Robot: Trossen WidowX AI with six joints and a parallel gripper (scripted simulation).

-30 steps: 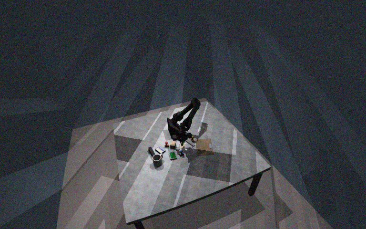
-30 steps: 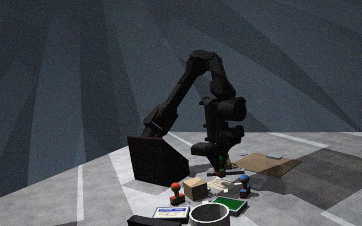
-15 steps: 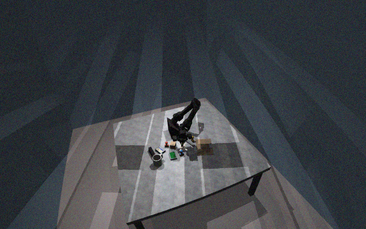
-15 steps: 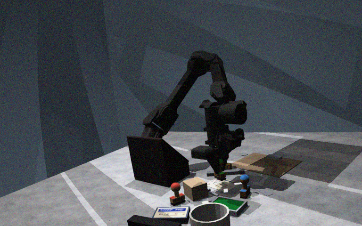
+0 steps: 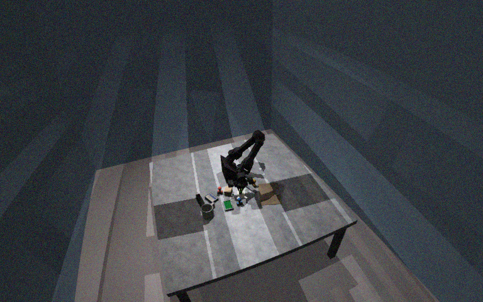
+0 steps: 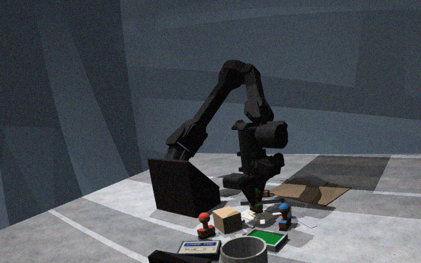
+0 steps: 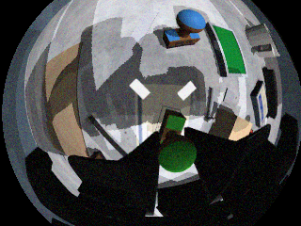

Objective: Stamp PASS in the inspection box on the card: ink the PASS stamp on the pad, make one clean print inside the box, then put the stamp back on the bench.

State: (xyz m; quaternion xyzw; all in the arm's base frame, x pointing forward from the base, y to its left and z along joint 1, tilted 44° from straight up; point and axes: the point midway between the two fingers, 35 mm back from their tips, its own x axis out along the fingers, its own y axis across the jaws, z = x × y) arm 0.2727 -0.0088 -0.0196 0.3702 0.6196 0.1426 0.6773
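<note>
My gripper tip is now 10 mm to the right of the card and 40 mm above it. Round my gripper tip: wooden cube (50 mm behind, 80 mm to the right, 10 mm below); grey bar (10 mm behind, 90 mm to the left, 30 mm below); green-knobbed stamp (right at my gripper tip).
</note>
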